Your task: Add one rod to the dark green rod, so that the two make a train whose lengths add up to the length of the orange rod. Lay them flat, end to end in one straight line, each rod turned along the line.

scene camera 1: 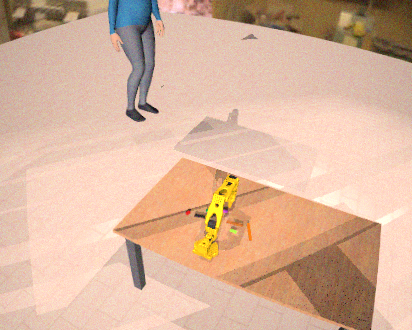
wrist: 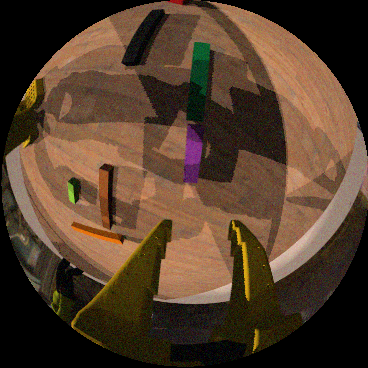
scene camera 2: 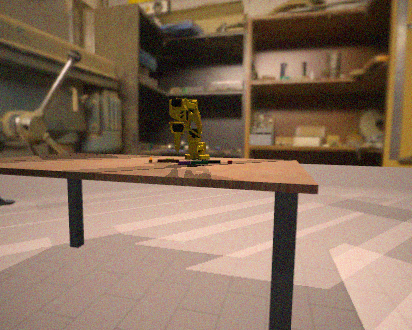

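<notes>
The dark green rod lies flat in the upper middle of the wrist view. A purple rod lies flat at its near end, in line with it; the ends look to meet or nearly meet. The orange rod lies flat at the lower left of the wrist view, turned across that line. My gripper is open with a V-shaped gap and empty. It hangs above the table, its tips short of the purple rod in the wrist view. In scene camera 1 the arm covers most of the dark green rod.
A brown rod and a light green rod lie near the orange rod. A black rod lies beyond, left of the dark green one. A red piece lies past it. The table bears all.
</notes>
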